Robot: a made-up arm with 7 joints. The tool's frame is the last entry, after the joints. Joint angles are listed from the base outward. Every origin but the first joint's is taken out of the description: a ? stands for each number. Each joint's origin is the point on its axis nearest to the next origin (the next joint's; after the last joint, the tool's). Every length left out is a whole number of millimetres.
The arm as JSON. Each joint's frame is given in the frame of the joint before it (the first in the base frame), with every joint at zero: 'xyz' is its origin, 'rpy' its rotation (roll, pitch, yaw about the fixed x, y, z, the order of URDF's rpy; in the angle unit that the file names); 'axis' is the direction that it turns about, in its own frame. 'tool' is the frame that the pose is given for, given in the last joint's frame.
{
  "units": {
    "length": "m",
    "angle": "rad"
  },
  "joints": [
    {
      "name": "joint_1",
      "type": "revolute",
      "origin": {
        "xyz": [
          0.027,
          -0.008,
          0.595
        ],
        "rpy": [
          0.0,
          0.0,
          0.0
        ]
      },
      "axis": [
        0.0,
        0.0,
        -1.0
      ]
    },
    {
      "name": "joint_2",
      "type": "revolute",
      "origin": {
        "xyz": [
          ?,
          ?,
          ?
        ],
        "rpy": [
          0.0,
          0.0,
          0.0
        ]
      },
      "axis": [
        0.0,
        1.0,
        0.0
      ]
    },
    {
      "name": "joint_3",
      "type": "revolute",
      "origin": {
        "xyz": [
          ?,
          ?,
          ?
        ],
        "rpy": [
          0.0,
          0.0,
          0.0
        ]
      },
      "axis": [
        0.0,
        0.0,
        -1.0
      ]
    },
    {
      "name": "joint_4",
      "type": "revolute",
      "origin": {
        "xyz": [
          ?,
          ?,
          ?
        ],
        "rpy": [
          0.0,
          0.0,
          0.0
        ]
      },
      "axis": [
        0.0,
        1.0,
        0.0
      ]
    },
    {
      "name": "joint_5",
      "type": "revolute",
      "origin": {
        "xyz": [
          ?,
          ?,
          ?
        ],
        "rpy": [
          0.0,
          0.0,
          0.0
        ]
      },
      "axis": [
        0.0,
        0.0,
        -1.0
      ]
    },
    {
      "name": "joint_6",
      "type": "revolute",
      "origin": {
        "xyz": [
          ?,
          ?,
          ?
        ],
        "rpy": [
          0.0,
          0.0,
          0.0
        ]
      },
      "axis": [
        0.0,
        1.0,
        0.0
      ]
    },
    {
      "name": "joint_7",
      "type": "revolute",
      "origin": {
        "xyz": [
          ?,
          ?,
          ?
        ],
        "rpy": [
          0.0,
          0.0,
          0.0
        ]
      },
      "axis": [
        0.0,
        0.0,
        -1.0
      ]
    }
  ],
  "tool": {
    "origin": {
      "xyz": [
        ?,
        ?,
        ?
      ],
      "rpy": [
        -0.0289,
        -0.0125,
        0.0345
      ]
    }
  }
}
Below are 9 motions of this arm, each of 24 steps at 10 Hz.
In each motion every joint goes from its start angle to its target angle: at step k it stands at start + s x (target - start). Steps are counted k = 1, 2, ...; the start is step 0. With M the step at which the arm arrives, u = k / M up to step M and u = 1 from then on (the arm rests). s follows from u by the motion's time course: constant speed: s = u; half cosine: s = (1 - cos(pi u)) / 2; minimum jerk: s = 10 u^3 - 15 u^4 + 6 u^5.
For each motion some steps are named. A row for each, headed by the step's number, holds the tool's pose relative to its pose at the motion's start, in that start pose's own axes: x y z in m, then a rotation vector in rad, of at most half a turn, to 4 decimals.
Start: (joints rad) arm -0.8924 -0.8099 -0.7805 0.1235 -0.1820 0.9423 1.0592
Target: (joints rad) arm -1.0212 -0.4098 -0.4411 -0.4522 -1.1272 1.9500 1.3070
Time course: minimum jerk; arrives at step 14
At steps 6, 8, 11, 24:
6: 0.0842 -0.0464 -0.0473 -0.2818 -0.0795 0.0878
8: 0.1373 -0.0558 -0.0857 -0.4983 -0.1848 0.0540
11: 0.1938 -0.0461 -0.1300 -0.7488 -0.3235 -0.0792
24: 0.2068 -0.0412 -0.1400 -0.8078 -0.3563 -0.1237

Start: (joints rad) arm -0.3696 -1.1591 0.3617 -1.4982 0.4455 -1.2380 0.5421
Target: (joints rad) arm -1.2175 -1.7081 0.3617 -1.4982 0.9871 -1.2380 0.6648
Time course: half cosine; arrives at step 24
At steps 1, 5, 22, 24:
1: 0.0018 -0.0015 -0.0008 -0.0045 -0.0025 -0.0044
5: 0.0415 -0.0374 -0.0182 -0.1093 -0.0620 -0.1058
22: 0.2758 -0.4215 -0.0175 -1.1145 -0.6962 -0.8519
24: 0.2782 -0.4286 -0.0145 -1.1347 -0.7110 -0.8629

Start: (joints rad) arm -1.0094 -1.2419 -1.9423 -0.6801 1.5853 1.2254 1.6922
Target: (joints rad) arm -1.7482 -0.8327 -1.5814 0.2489 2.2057 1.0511 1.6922
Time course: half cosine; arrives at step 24
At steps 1, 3, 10, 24:
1: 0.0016 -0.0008 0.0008 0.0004 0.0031 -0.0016
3: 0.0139 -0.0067 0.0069 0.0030 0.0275 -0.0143
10: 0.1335 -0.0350 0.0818 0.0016 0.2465 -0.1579
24: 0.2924 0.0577 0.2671 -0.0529 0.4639 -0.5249

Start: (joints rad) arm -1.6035 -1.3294 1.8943 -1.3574 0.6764 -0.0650 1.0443
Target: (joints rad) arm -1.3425 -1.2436 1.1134 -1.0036 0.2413 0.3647 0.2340
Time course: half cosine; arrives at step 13
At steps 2, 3, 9, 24:
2: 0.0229 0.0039 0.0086 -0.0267 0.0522 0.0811
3: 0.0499 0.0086 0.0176 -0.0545 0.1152 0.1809
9: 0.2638 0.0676 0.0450 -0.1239 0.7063 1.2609
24: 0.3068 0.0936 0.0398 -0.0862 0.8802 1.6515

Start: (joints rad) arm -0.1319 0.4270 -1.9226 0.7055 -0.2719 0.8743 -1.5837
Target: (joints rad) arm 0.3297 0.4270 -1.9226 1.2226 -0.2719 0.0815 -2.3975
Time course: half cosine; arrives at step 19
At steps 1, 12, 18, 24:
1: -0.0008 -0.0003 0.0002 -0.0037 -0.0032 0.0055
12: -0.0998 -0.0369 -0.0142 -0.4668 -0.2125 0.5170
18: -0.1461 -0.0582 -0.0399 -0.6997 -0.2208 0.6912
24: -0.1472 -0.0588 -0.0406 -0.7053 -0.2204 0.6949

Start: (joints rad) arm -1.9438 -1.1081 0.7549 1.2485 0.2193 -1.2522 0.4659
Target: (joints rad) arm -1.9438 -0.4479 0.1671 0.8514 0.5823 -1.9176 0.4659
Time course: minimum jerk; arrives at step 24
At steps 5, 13, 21, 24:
5: -0.0094 0.0413 0.0016 -0.0248 -0.0648 0.0307
13: -0.0963 0.3315 -0.0558 -0.1015 -0.5149 0.3560
21: -0.1627 0.4993 -0.1615 -0.0068 -0.7659 0.6530
24: -0.1650 0.5048 -0.1664 -0.0004 -0.7737 0.6643

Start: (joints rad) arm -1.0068 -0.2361 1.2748 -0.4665 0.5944 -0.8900 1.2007
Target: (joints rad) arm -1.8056 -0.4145 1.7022 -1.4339 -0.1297 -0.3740 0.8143
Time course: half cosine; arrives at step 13
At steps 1, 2, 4, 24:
1: 0.0062 -0.0046 0.0013 0.0068 0.0160 0.0059
2: 0.0243 -0.0183 0.0042 0.0273 0.0622 0.0242
4: 0.0878 -0.0715 0.0047 0.1108 0.2203 0.1009
24: 0.2499 -0.3431 -0.1539 0.6218 0.6223 0.6255

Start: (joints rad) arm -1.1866 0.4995 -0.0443 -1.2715 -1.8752 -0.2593 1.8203
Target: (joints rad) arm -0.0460 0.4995 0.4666 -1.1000 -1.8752 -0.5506 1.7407
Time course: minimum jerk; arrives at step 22
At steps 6, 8, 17, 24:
6: 0.0131 0.0539 -0.0066 -0.1185 0.0115 -0.1288
8: 0.0352 0.1004 -0.0220 -0.2315 0.0216 -0.2620
17: 0.2276 0.1522 -0.1655 -0.7539 0.0182 -1.0231
24: 0.2505 0.1340 -0.1810 -0.8120 0.0081 -1.1221

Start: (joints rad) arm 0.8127 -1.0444 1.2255 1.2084 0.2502 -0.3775 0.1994
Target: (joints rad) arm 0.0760 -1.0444 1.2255 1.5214 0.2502 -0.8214 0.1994
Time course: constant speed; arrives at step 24
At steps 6, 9, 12, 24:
6: 0.1412 0.0746 0.0107 -0.0921 0.0746 0.1288
9: 0.2064 0.1183 0.0053 -0.1356 0.1119 0.1954
12: 0.2668 0.1654 -0.0070 -0.1772 0.1494 0.2634
24: 0.4499 0.3705 -0.1183 -0.3242 0.3030 0.5470

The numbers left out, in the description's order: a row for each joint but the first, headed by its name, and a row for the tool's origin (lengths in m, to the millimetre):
joint_2: -0.018 -0.022 0.0
joint_3: 0.024 0.0 0.524
joint_4: 0.001 0.001 0.0
joint_5: -0.027 0.0 0.457
joint_6: -0.006 0.032 0.0
joint_7: -0.01 0.0 0.088
tool: -0.008 0.006 0.0

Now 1 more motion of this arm.
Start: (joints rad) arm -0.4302 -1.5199 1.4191 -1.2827 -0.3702 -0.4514 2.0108
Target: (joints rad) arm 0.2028 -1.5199 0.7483 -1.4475 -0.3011 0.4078 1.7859
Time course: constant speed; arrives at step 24
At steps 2, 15, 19, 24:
2: 0.0174 -0.0244 0.0392 -0.0037 0.0270 0.0273
15: 0.1471 -0.2049 0.2175 -0.0325 0.1877 0.2982
19: 0.1890 -0.2597 0.2461 -0.0423 0.2239 0.4128
24: 0.2393 -0.3223 0.2669 -0.0551 0.2543 0.5744

